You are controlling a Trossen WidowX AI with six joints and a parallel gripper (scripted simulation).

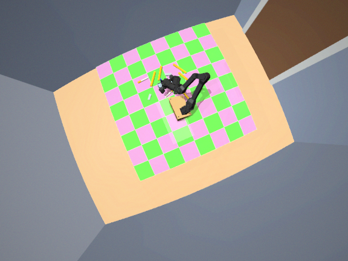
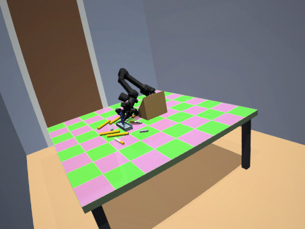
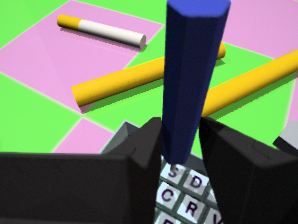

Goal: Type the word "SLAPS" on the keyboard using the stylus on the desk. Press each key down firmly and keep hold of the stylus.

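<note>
Now: gripper tip 7 cm short of the grey block, 9 cm to the left of it and 6 cm above it. From my gripper tip the other things lie so: blue stylus (2 cm below).
</note>
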